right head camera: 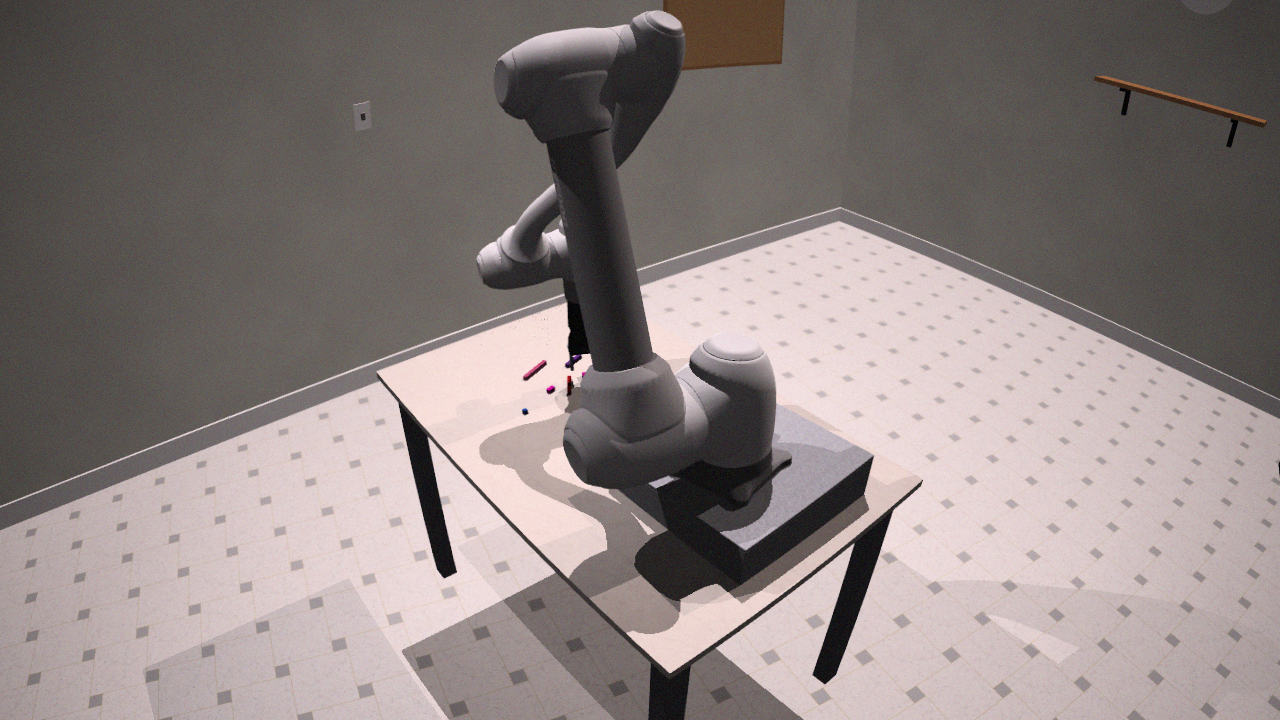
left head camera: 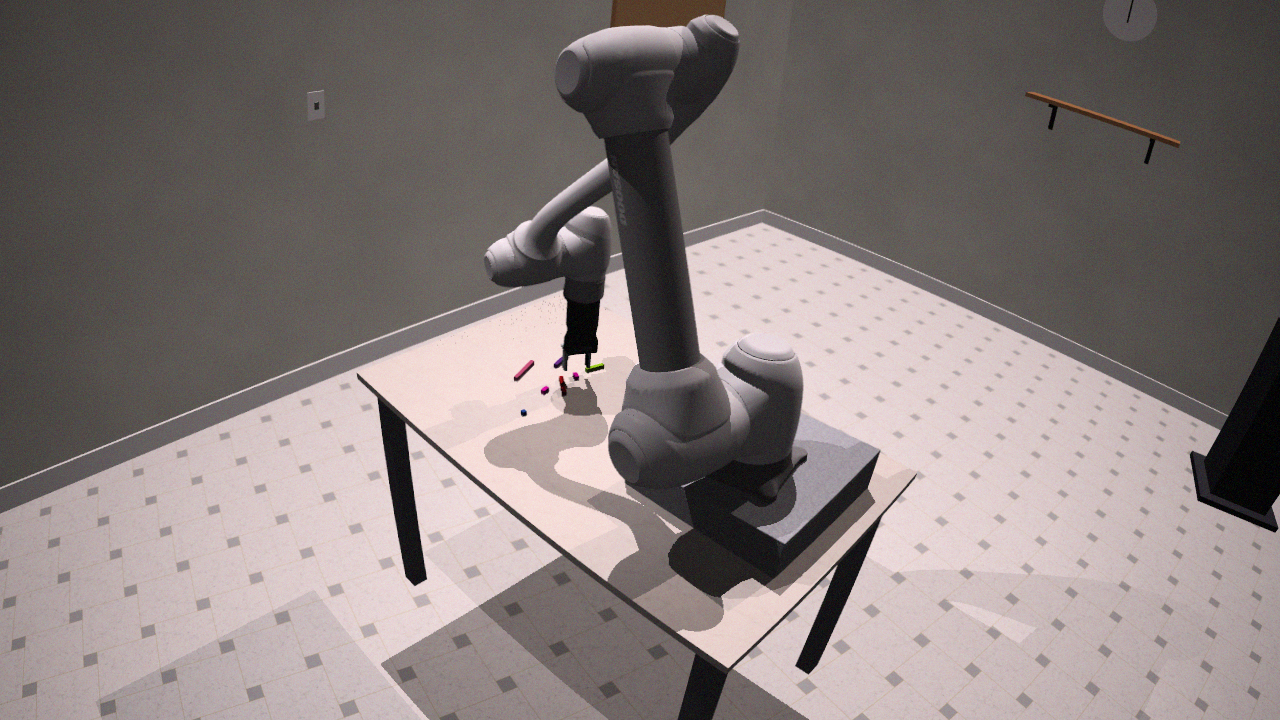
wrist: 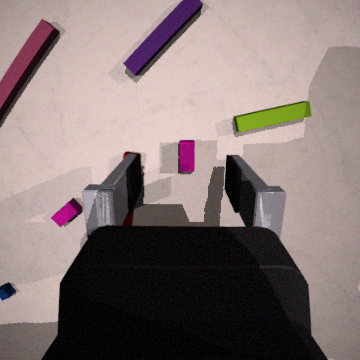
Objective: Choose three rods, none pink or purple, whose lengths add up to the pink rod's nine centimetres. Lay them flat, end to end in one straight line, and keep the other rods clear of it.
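Places are measured from the arm's base along level axes (x right, y ahead, z up), in metres.
Pixels of known places: gripper, fingertip midpoint: (right head camera: 583,367) (left head camera: 576,367) (wrist: 182,171); arm's base, link origin: (right head camera: 730,466) (left head camera: 750,463).
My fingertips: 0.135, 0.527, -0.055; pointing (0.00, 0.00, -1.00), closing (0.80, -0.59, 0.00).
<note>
For each thing: its top centre in the pictures, then the offset to it from my fingertips, as dx, dy, dz.
- short magenta rod, top centre: (wrist: 186,156) (left head camera: 576,374) +0.005, +0.002, -0.023
- red rod, top centre: (wrist: 125,202) (left head camera: 562,383) (right head camera: 569,383) -0.050, +0.000, -0.023
- second magenta rod, top centre: (wrist: 63,214) (left head camera: 544,388) (right head camera: 550,387) -0.094, +0.020, -0.023
- small blue rod, top centre: (left head camera: 523,410) (right head camera: 524,409) -0.198, -0.003, -0.023
- lime rod, top centre: (wrist: 274,116) (left head camera: 594,366) +0.067, -0.009, -0.023
- long pink rod, top centre: (wrist: 9,79) (left head camera: 524,368) (right head camera: 534,368) -0.060, +0.114, -0.023
- purple rod, top centre: (wrist: 161,32) +0.038, +0.074, -0.023
My gripper (left head camera: 577,365) (wrist: 182,171) is open and empty above the table. In the wrist view a short magenta rod (wrist: 186,156) (left head camera: 575,376) lies below, between and beyond the fingertips. A red rod (left head camera: 562,382) (right head camera: 569,383) (wrist: 131,154) is mostly hidden behind the left finger. A second magenta rod (wrist: 65,213) (left head camera: 544,389) (right head camera: 550,389) lies left of that finger, and a small blue rod (wrist: 6,291) (left head camera: 523,412) (right head camera: 525,411) is at lower left. A lime rod (wrist: 272,117) (left head camera: 595,367) lies flat at right.
The long pink rod (wrist: 25,65) (left head camera: 523,369) (right head camera: 534,369) lies at upper left in the wrist view. The purple rod (wrist: 164,37) (right head camera: 572,360) lies at top centre. The arm stands on a grey block (left head camera: 819,479) (right head camera: 805,488) and hides part of the table in the right head view.
</note>
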